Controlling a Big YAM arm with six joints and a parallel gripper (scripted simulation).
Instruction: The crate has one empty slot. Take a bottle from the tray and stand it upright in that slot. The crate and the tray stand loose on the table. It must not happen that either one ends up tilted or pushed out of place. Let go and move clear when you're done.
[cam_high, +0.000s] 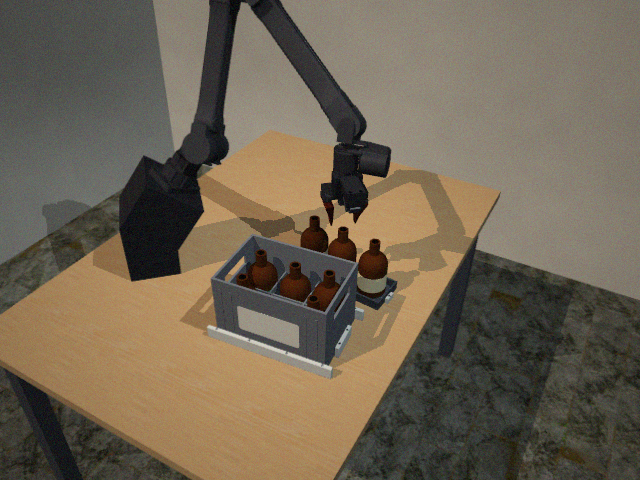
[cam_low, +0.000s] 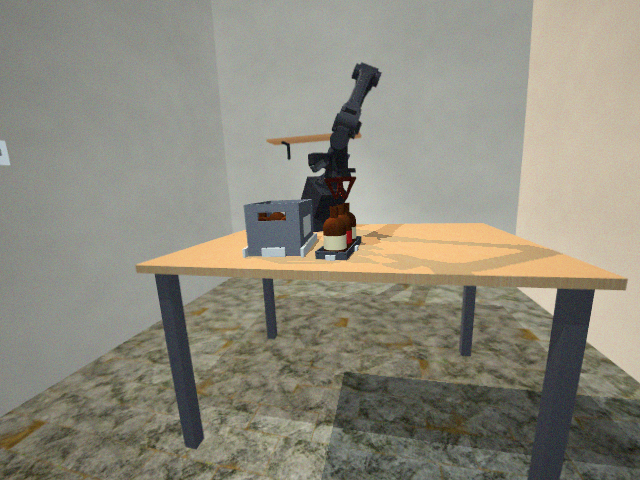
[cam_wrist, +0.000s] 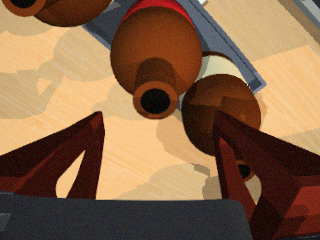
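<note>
My hand is 17 cm above the dark tray. Round my hand: grey crate 3 cm ahead, 22 cm to the right, 10 cm below.
</note>
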